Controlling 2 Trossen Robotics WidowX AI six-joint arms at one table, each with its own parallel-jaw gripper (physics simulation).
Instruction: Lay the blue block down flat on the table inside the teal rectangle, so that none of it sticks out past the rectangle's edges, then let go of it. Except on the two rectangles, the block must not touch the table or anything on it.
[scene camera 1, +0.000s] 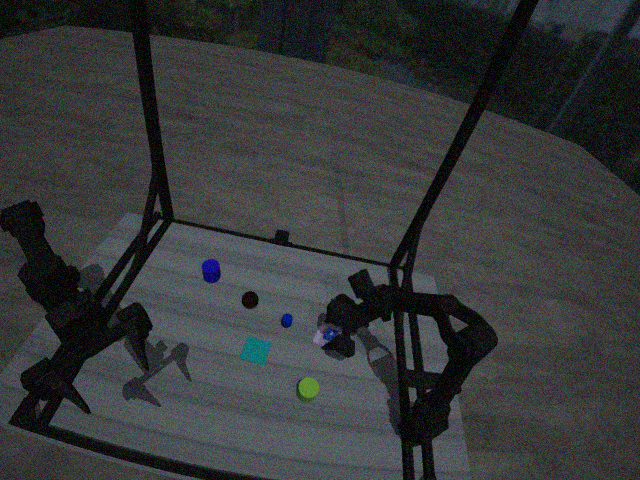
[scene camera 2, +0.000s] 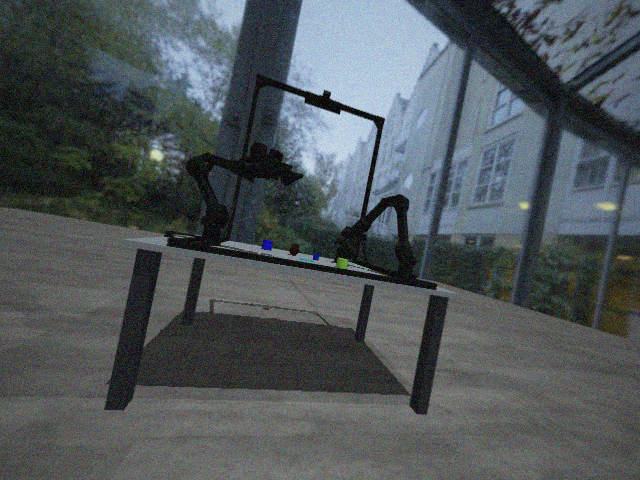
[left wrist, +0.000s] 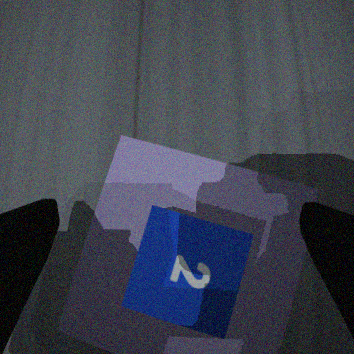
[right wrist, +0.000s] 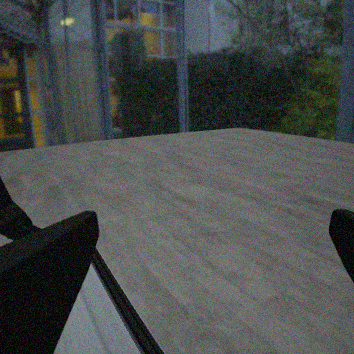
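Where they show: left gripper, fingertip midpoint: (scene camera 1: 324, 335) (scene camera 2: 336, 262) (left wrist: 181, 212); right gripper, fingertip midpoint: (scene camera 1: 119, 390) (scene camera 2: 297, 171) (right wrist: 214, 222); left arm's base, origin of the base link: (scene camera 1: 414, 432) (scene camera 2: 404, 276); right arm's base, origin of the base link: (scene camera 2: 209, 240).
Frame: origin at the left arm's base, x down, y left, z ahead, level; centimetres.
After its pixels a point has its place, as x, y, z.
Observation:
The blue block (scene camera 1: 330, 333) @[0.0, -30.8, 16.0] (left wrist: 187, 272) @[0.0, -30.8, 15.7], marked with a white 2, sits on the pale lavender rectangle (scene camera 1: 318, 339) @[1.8, -30.1, 19.4] (left wrist: 150, 160) @[1.8, -30.5, 19.9], right of the teal rectangle (scene camera 1: 255, 350) @[1.8, -28.4, 37.7] (scene camera 2: 307, 259) @[1.4, -27.3, 37.8]. My left gripper (scene camera 1: 331, 335) @[1.3, -31.1, 17.6] (left wrist: 181, 212) @[1.3, -31.1, 17.6] is open close above the block; in the left wrist view its fingers stand on either side of the block with gaps, and nothing is between them in a grip. The arm hides part of the block and rectangle in scene camera 1. My right gripper (scene camera 1: 117, 390) @[-32.5, -8.4, 59.0] (right wrist: 214, 222) @[-32.5, -8.4, 59.0] is open and empty, high above the table's left part.
A lime cylinder (scene camera 1: 308, 388) @[-2.5, -15.1, 25.8] (scene camera 2: 342, 262) @[-0.9, -13.2, 27.0] stands below-right of the teal rectangle. A small blue cylinder (scene camera 1: 286, 320) @[-1.2, -35.5, 28.5] (scene camera 2: 315, 256) @[0.0, -35.2, 29.1] stands between the two rectangles, toward the back. A dark brown ball (scene camera 1: 249, 299) @[-2.7, -42.3, 38.7] (scene camera 2: 294, 249) @[-1.5, -41.4, 39.3] and a larger blue cylinder (scene camera 1: 210, 270) @[-3.5, -52.7, 50.2] (scene camera 2: 267, 244) @[-1.2, -52.0, 51.1] stand farther back left.

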